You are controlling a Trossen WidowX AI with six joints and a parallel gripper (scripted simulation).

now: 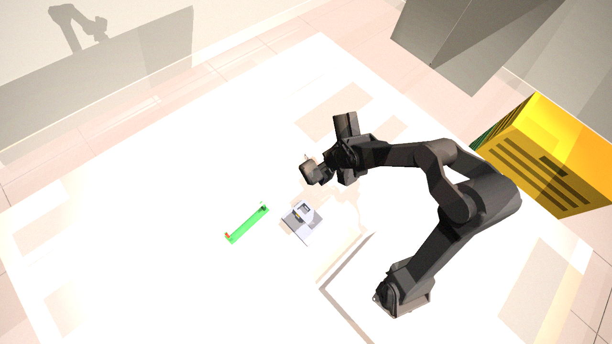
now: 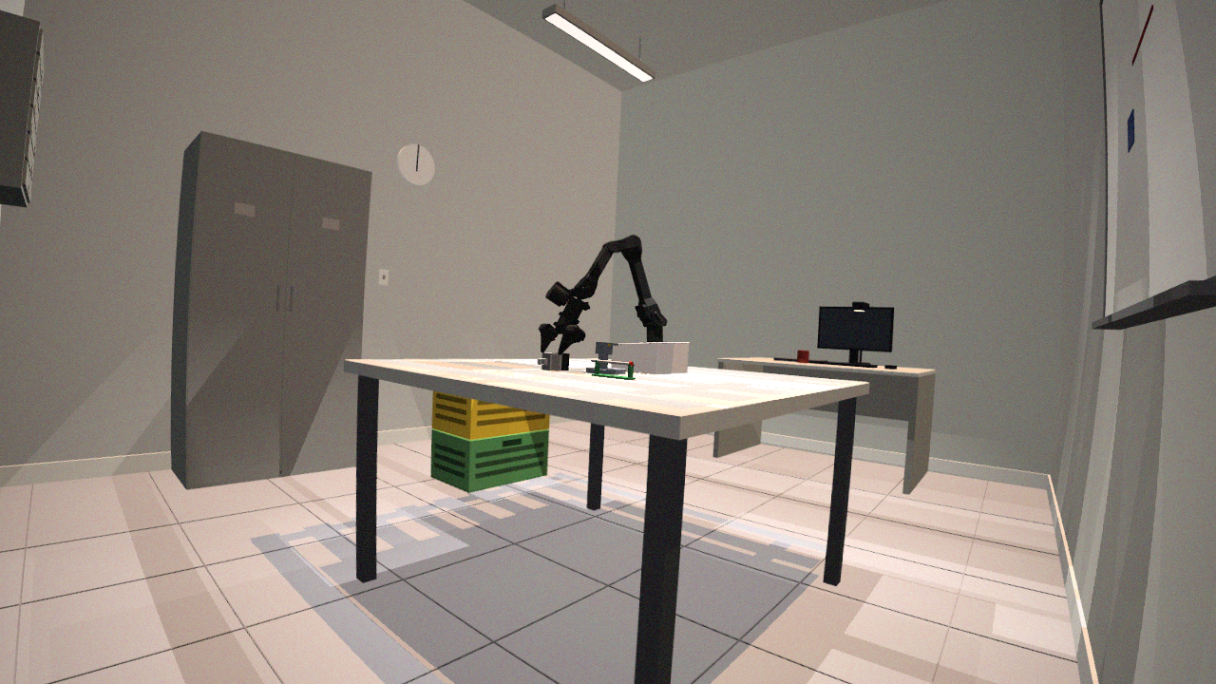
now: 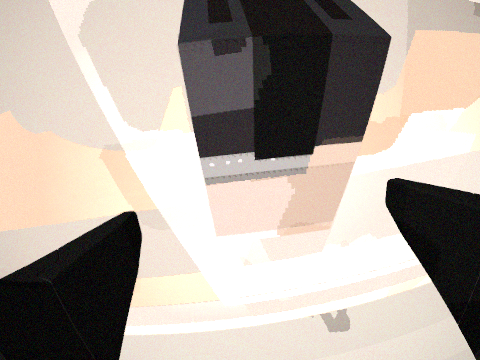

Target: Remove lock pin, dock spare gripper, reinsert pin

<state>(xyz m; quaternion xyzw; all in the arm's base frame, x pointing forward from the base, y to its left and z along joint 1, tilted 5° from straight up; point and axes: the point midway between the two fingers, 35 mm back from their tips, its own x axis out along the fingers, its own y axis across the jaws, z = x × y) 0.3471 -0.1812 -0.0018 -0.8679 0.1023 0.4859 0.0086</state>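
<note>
Now: gripper tip 3 cm above the spare gripper and 1 cm past it. From my gripper tip the other things lie so: pin cradle (27 cm to the left, 3 cm below, 3 cm ahead); then socket (16 cm to the left, 9 cm behind).
</note>
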